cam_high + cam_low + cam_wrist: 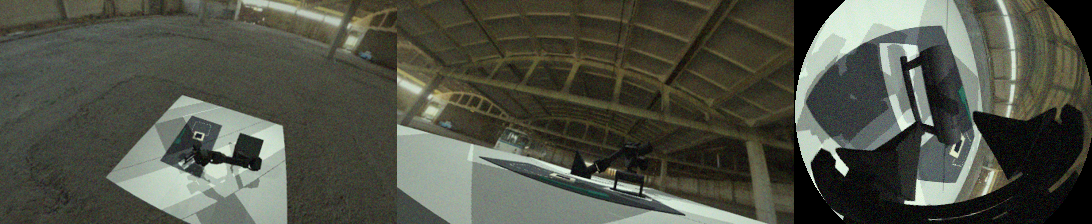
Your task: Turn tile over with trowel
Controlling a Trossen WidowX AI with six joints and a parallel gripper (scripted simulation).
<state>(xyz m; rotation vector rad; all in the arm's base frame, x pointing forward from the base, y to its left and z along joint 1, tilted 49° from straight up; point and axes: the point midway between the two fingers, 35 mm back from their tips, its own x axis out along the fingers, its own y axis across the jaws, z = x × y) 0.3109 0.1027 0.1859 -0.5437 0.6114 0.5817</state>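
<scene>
Now: gripper tip 10 mm short of the small trowel, 10 mm to the left of it and 50 mm above it. From my gripper tip the other things lie so: light tile (60 mm ahead, 260 mm to the right, 80 mm below); then dark mat (70 mm ahead, 190 mm to the right, 100 mm below); then teal strip (210 mm ahead, 160 mm to the right, 80 mm below).
</scene>
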